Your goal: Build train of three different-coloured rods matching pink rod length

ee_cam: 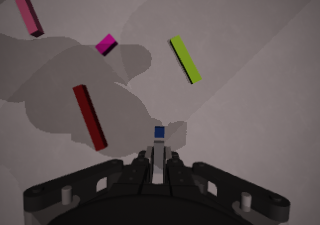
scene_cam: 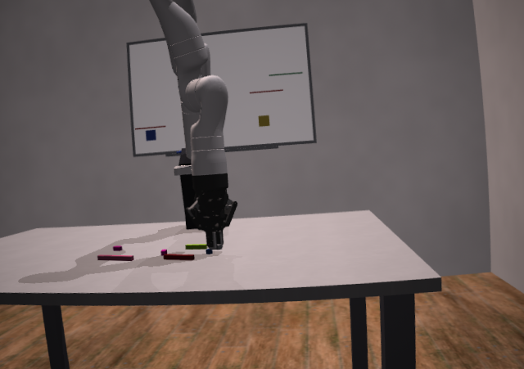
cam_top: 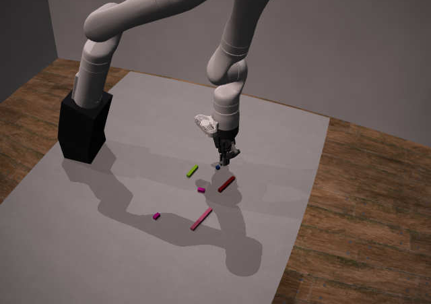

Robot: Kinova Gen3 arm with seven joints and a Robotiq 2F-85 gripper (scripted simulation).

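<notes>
My hand is 30 mm above the blue rod, 20 mm to the left of it and 20 mm past it. From my hand the other things lie so: lime rod 90 mm behind, 50 mm to the right, 30 mm below; red rod 80 mm to the right, 30 mm below, 20 mm ahead; grey rod 10 mm below.
</notes>
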